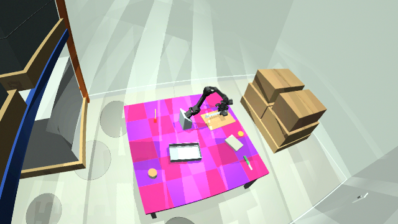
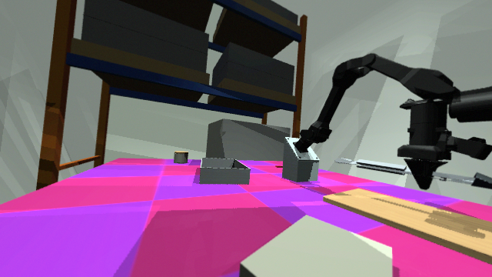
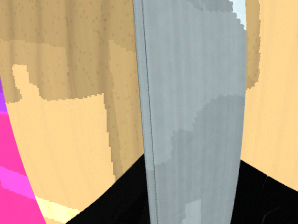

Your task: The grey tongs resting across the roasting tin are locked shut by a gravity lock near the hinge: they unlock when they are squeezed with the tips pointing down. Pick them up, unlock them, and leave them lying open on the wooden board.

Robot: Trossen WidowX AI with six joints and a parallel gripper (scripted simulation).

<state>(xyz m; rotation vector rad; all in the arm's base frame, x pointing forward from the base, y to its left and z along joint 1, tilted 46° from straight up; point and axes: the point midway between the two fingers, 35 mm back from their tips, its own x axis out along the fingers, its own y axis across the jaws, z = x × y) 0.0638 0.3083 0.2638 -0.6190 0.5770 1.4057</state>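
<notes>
Now: gripper tip 70 mm above the wooden board. Also, from my gripper tip: white block 370 mm ahead, 60 mm below, 30 mm to the right; roasting tin 570 mm to the right, 270 mm ahead, 50 mm below; yellow disc 300 mm ahead, 130 mm to the left, 70 mm below.
</notes>
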